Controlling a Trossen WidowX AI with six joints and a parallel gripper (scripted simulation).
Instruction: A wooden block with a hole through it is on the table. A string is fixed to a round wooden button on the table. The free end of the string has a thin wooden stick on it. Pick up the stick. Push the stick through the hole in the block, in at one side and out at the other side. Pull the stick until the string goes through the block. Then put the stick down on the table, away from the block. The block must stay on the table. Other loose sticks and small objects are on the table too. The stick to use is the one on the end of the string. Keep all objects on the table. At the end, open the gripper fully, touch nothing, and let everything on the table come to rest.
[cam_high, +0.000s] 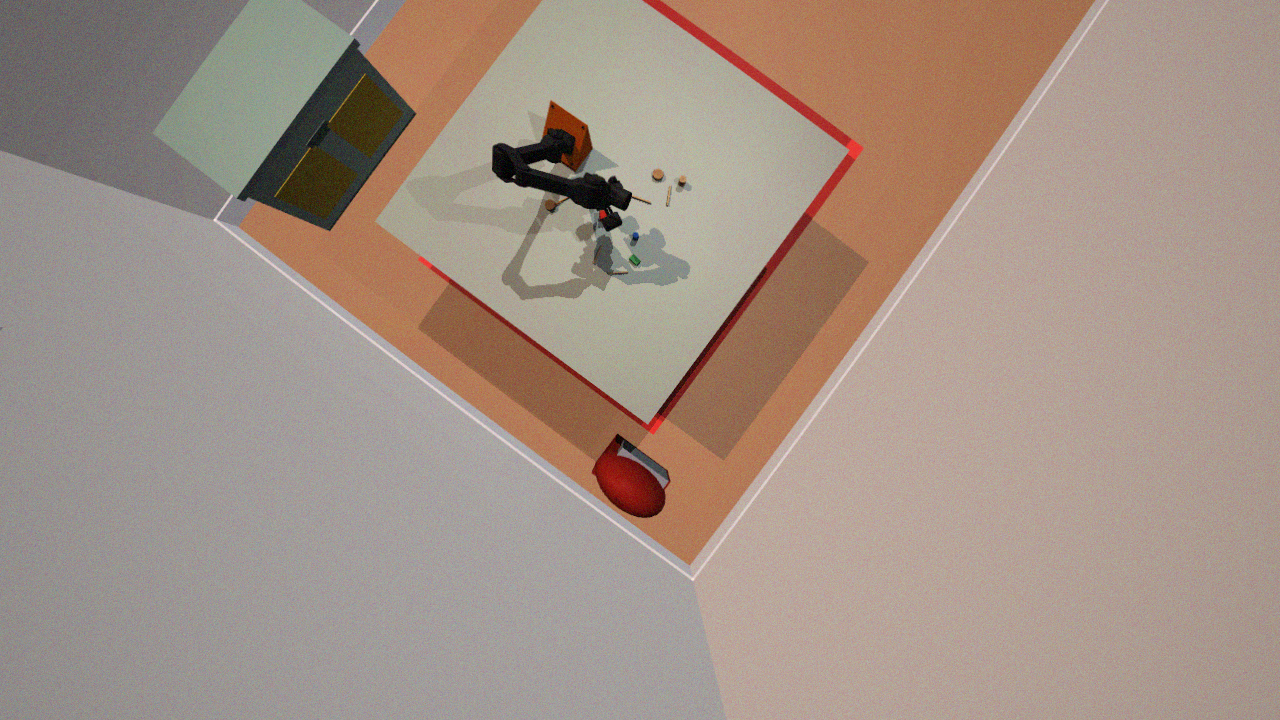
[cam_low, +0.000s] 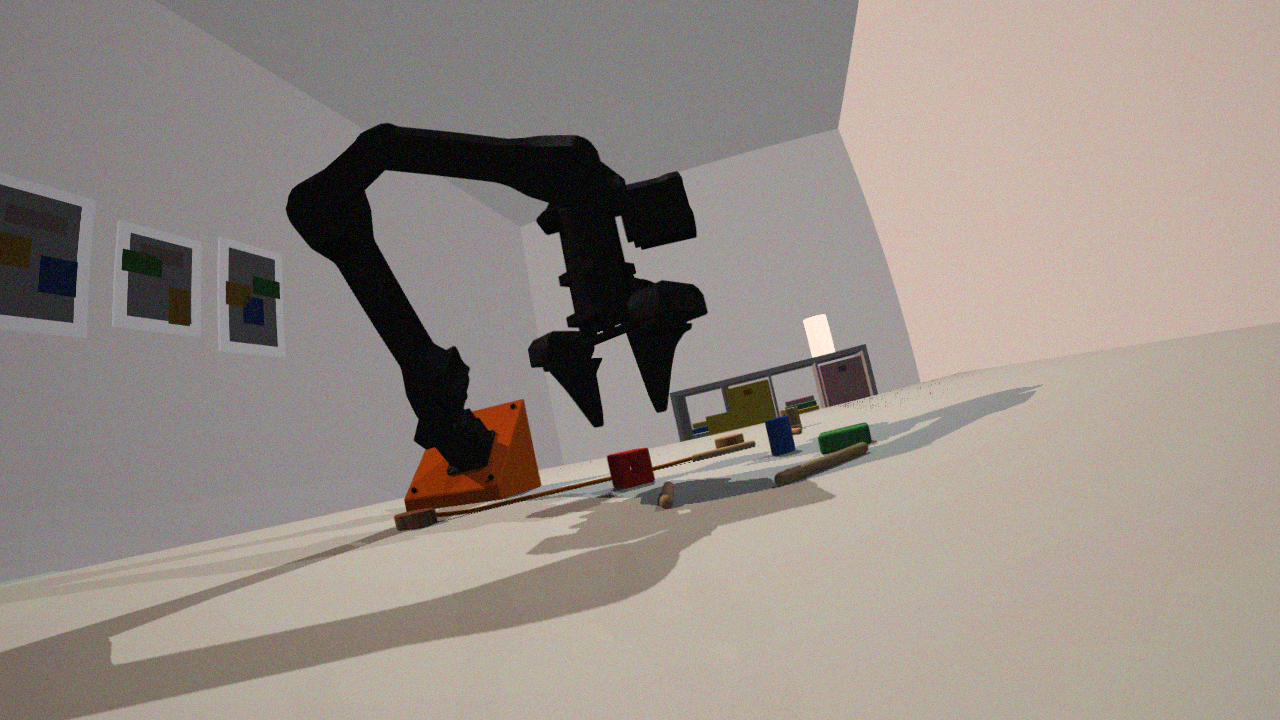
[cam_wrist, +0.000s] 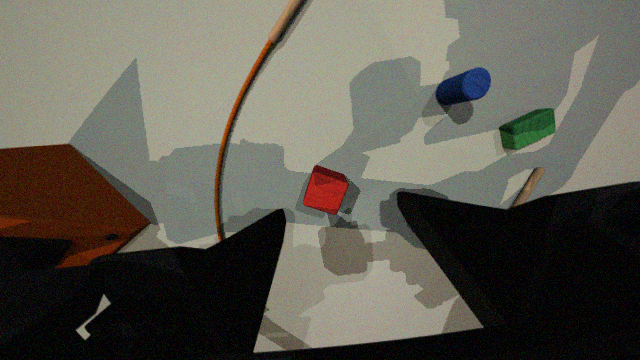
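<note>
Right now my gripper tip is 40 mm above the red block and 10 mm past it. Also, from my gripper tip: green block: 170 mm ahead, 70 mm to the right, 50 mm below; then round wooden button: 200 mm behind, 70 mm to the right, 50 mm below; then blue cylinder: 130 mm ahead, 40 mm below.
</note>
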